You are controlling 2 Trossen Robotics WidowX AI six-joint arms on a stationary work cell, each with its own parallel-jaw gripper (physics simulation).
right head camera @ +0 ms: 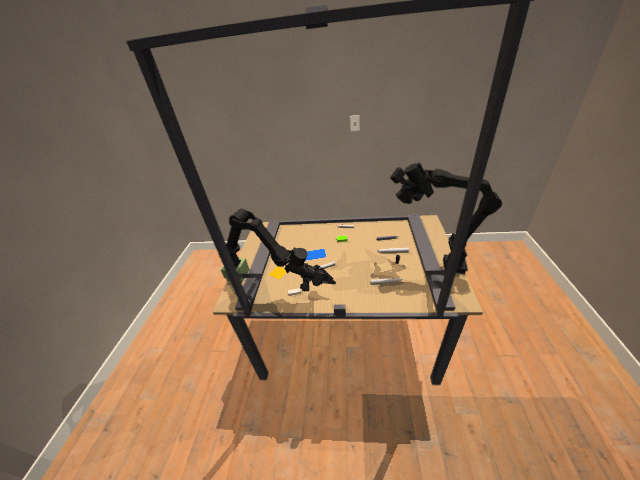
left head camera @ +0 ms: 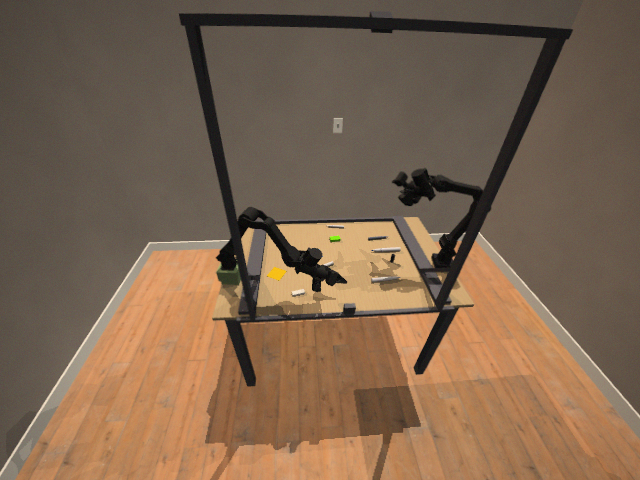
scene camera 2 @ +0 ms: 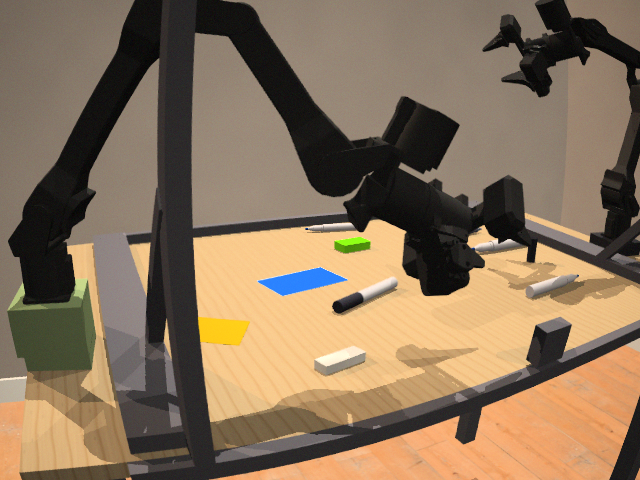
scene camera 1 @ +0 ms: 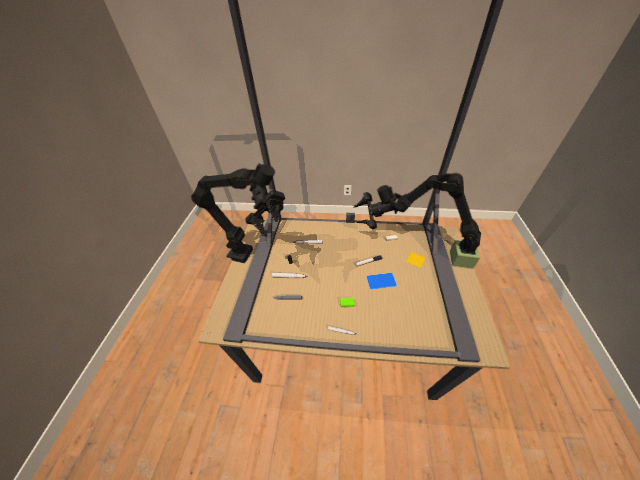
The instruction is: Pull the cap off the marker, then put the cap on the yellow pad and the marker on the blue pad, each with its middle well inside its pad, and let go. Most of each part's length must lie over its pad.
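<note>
The marker [left head camera: 328, 264] [right head camera: 328, 264] [scene camera 1: 364, 261] [scene camera 2: 381, 289] lies on the table with a white body. Its black cap [scene camera 1: 377, 257] [scene camera 2: 347, 302] is on the end toward the yellow pad. The yellow pad [left head camera: 276, 273] [right head camera: 277, 272] [scene camera 1: 415, 259] [scene camera 2: 224, 331] and the blue pad [right head camera: 316, 254] [scene camera 1: 381, 281] [scene camera 2: 302, 280] lie flat and bare; the blue pad does not show in the left head camera. My left gripper [scene camera 1: 357, 214] [scene camera 2: 509, 254] is open and empty above the table, on the marker's uncapped-end side. My right gripper [scene camera 1: 271, 226] [scene camera 2: 493, 65] is open and empty, raised high.
A white block [scene camera 1: 391, 237] [scene camera 2: 339, 360] and a green block [scene camera 1: 346, 302] [scene camera 2: 352, 244] lie nearby. Several pens, such as a white one [scene camera 1: 288, 275] and a grey one [scene camera 1: 287, 297], lie farther off, with a small black upright piece [scene camera 1: 290, 259] [scene camera 2: 531, 250]. Dark frame posts [scene camera 2: 178, 206] surround the table.
</note>
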